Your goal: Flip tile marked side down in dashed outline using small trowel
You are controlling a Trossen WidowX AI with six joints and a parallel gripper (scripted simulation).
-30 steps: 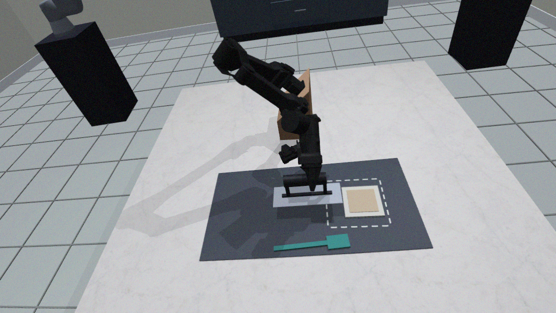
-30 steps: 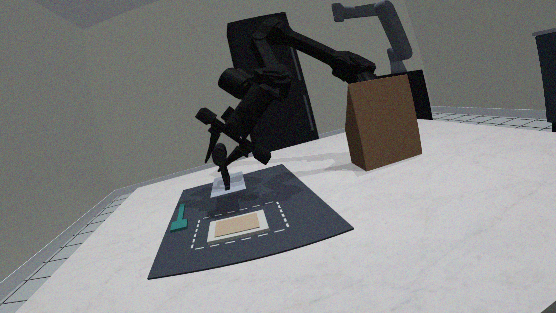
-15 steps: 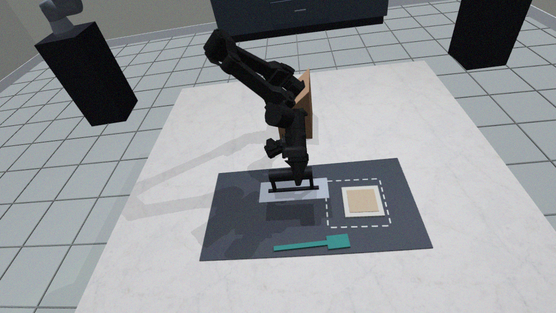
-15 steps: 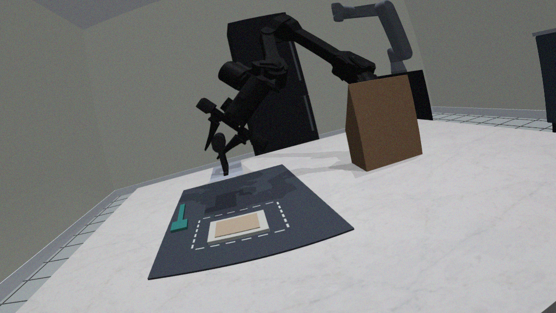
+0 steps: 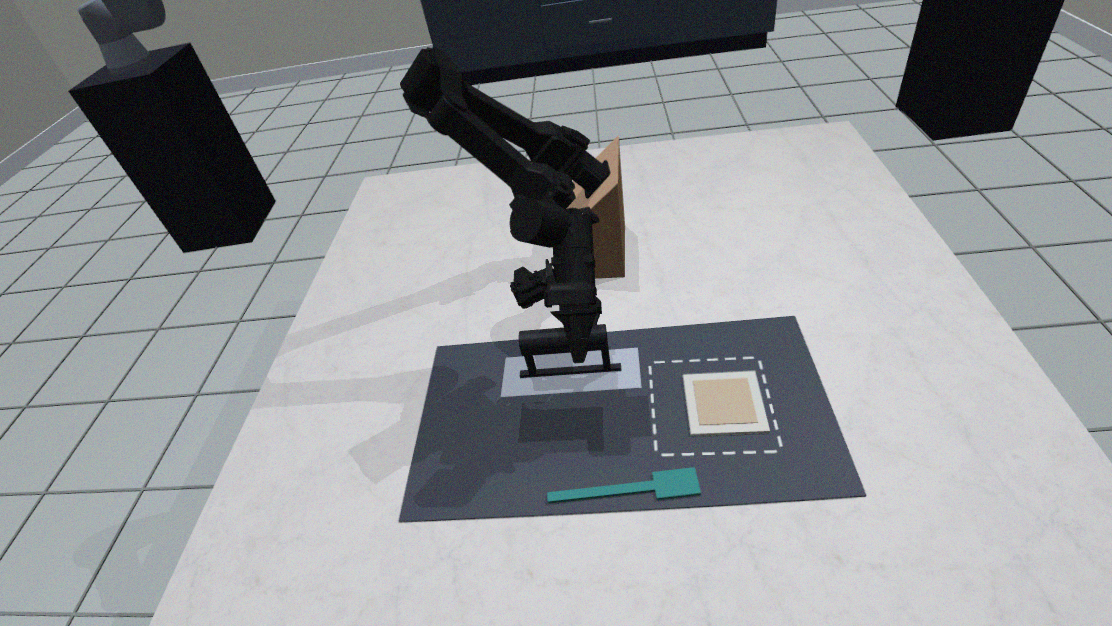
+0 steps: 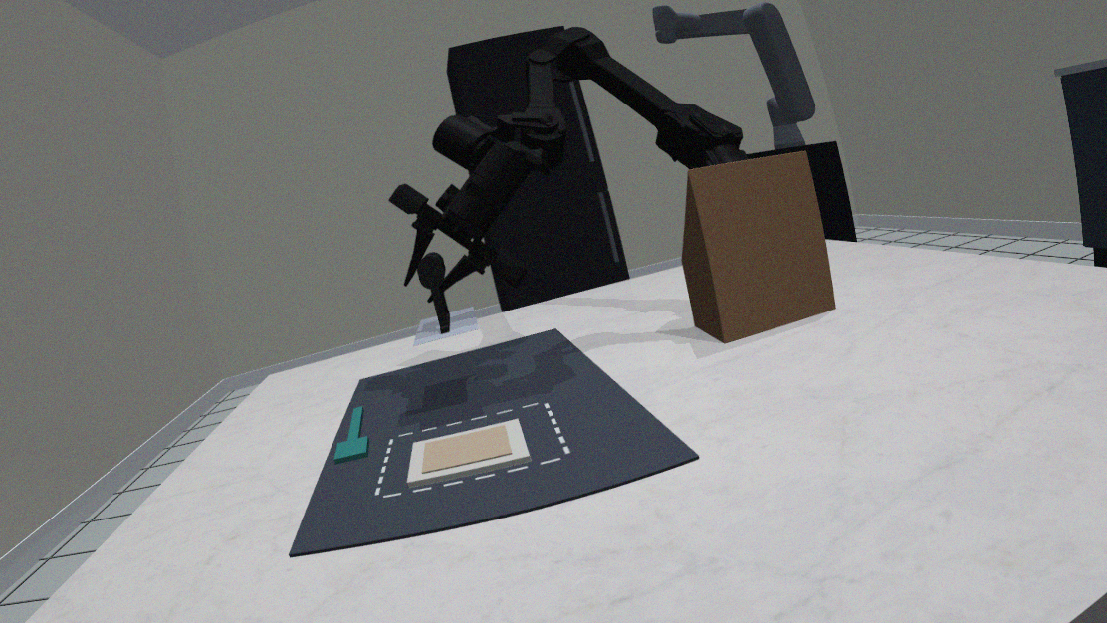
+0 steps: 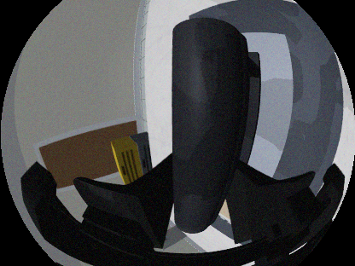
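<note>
Now: the trowel 20 mm behind my gripper tip, 10 mm to the left of it and 10 mm below it. Also, from my gripper tip: dark mat 20 mm behind, 50 mm to the left, 160 mm below; then tile 210 mm to the left, 140 mm below; then teal flat tool 120 mm ahead, 60 mm to the left, 140 mm below.
</note>
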